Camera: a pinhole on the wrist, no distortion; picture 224 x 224 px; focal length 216.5 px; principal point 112.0 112.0 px. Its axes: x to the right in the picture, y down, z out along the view. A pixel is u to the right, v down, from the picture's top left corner.
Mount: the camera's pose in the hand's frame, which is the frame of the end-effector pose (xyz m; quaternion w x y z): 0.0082 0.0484 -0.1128 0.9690 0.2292 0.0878 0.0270
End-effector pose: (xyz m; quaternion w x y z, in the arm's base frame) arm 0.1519 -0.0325 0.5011 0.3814 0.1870 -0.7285 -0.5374
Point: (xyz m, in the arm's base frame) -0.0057 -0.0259 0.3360
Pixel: 90.8 58.3
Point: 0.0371 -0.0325 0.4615
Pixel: 120.0 113.2
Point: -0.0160 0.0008 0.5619
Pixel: 162.1 209.8
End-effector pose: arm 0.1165 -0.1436 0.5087 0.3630 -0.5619 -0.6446 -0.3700
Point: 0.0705 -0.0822 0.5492
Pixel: 145.1 100.8
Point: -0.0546 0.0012 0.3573
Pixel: 36.4 83.7
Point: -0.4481 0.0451 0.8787
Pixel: outside the picture
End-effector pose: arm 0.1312 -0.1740 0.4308 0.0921 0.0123 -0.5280 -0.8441
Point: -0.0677 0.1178 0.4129
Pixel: 136.9 102.0
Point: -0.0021 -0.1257 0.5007
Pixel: 197.8 180.4
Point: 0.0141 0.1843 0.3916
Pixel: 91.0 97.1
